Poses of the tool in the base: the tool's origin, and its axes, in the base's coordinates. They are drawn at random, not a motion.
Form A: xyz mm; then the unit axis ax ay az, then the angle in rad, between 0 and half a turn.
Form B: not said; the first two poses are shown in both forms.
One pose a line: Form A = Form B
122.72, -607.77, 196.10, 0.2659, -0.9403, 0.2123, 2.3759 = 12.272, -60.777, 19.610, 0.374, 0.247, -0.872, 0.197
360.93, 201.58, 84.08, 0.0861, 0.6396, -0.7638, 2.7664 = 36.093, 20.158, 8.408, 0.186, 0.085, 0.628, -0.750
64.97, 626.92, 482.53, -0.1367, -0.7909, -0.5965, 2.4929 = 6.497, 62.692, 48.253, 0.319, -0.130, -0.750, -0.565
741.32, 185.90, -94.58, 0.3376, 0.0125, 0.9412, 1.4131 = 74.132, 18.590, -9.458, 0.761, 0.219, 0.008, 0.611
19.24, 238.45, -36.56, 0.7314, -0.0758, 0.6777, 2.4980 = 1.924, 23.845, -3.656, 0.316, 0.694, -0.072, 0.643
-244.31, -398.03, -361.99, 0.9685, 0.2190, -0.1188, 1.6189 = -24.431, -39.803, -36.199, 0.690, 0.701, 0.159, -0.086
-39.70, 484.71, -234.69, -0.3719, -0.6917, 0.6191, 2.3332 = -3.970, 48.471, -23.469, 0.393, -0.342, -0.636, 0.569
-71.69, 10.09, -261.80, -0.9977, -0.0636, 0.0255, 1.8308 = -7.169, 1.009, -26.180, 0.609, -0.791, -0.050, 0.020
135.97, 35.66, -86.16, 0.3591, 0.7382, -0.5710, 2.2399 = 13.597, 3.566, -8.616, 0.436, 0.323, 0.664, -0.514
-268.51, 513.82, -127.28, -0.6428, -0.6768, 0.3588, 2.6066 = -26.851, 51.382, -12.728, 0.264, -0.620, -0.653, 0.346
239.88, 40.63, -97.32, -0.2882, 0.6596, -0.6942, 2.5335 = 23.988, 4.063, -9.732, 0.299, -0.275, 0.629, -0.662
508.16, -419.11, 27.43, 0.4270, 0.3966, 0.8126, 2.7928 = 50.816, -41.911, 2.743, 0.174, 0.421, 0.391, 0.800
